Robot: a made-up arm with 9 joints. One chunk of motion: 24 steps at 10 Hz.
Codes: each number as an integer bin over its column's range. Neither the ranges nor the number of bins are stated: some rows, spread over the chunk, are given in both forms.
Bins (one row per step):
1: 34 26 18 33 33 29
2: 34 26 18 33 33 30
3: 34 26 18 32 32 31
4: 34 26 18 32 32 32
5: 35 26 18 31 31 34
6: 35 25 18 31 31 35
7: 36 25 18 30 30 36
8: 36 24 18 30 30 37
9: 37 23 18 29 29 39
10: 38 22 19 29 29 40
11: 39 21 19 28 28 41
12: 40 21 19 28 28 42
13: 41 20 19 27 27 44
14: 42 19 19 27 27 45
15: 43 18 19 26 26 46
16: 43 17 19 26 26 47
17: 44 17 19 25 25 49
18: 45 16 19 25 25 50
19: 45 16 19 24 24 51
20: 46 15 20 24 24 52
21: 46 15 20 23 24 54
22: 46 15 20 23 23 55
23: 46 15 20 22 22 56
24: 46 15 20 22 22 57
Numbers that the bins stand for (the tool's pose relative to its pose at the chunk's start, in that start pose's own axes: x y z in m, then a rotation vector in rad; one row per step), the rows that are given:
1: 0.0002 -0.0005 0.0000 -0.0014 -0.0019 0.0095
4: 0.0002 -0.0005 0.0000 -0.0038 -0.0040 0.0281
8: 0.0043 -0.0043 0.0000 -0.0086 -0.0081 0.0590
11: 0.0105 -0.0100 0.0011 -0.0133 -0.0122 0.0838
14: 0.0167 -0.0138 0.0011 -0.0157 -0.0143 0.1086
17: 0.0208 -0.0176 0.0011 -0.0205 -0.0184 0.1333
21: 0.0249 -0.0214 0.0022 -0.0252 -0.0205 0.1643
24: 0.0249 -0.0214 0.0022 -0.0276 -0.0246 0.1829
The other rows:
2: 0.0002 -0.0005 0.0000 -0.0014 -0.0019 0.0157
3: 0.0002 -0.0005 0.0000 -0.0038 -0.0040 0.0219
5: 0.0022 -0.0005 0.0000 -0.0062 -0.0060 0.0405
6: 0.0022 -0.0024 0.0000 -0.0062 -0.0060 0.0467
7: 0.0043 -0.0024 0.0000 -0.0086 -0.0081 0.0529
9: 0.0063 -0.0062 0.0000 -0.0110 -0.0102 0.0714
10: 0.0084 -0.0081 0.0011 -0.0110 -0.0102 0.0776
12: 0.0125 -0.0100 0.0011 -0.0133 -0.0122 0.0900
13: 0.0146 -0.0119 0.0011 -0.0157 -0.0143 0.1024
15: 0.0187 -0.0157 0.0011 -0.0181 -0.0163 0.1148
16: 0.0187 -0.0176 0.0011 -0.0181 -0.0163 0.1210
18: 0.0229 -0.0195 0.0011 -0.0205 -0.0184 0.1395
19: 0.0229 -0.0195 0.0011 -0.0229 -0.0205 0.1457
20: 0.0249 -0.0214 0.0022 -0.0229 -0.0205 0.1519
22: 0.0249 -0.0214 0.0022 -0.0252 -0.0225 0.1705
23: 0.0249 -0.0214 0.0022 -0.0276 -0.0246 0.1767

